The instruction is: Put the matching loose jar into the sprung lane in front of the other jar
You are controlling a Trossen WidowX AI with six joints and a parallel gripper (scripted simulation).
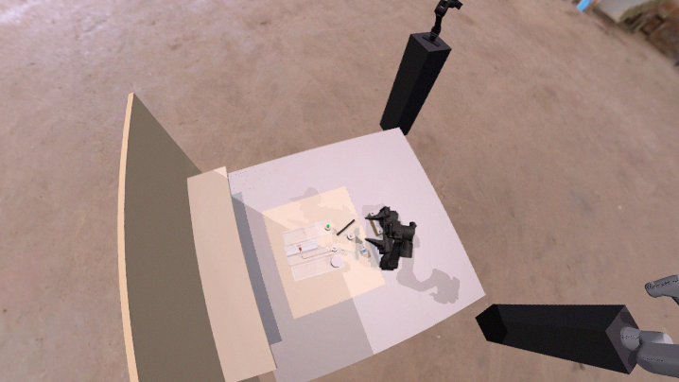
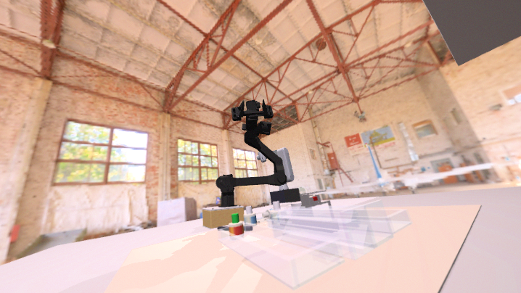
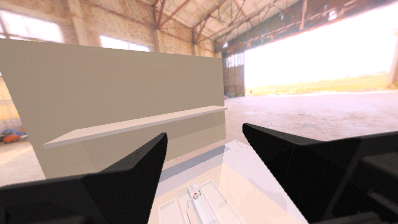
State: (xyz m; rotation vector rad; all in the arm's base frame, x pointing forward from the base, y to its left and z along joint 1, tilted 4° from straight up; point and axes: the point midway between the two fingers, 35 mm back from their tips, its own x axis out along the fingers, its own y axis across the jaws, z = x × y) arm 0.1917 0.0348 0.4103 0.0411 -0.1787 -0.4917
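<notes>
Right now the black stick is 30 mm behind my gripper tip, 120 mm to the right of it and 460 mm below it. From my gripper tip the other things lie so: red mark (260 mm ahead, 100 mm to the right, 400 mm below); blue-banded jar (60 mm behind, 40 mm to the left, 450 mm below); grey cylinder (100 mm ahead, 40 mm to the left, 440 mm below).
</notes>
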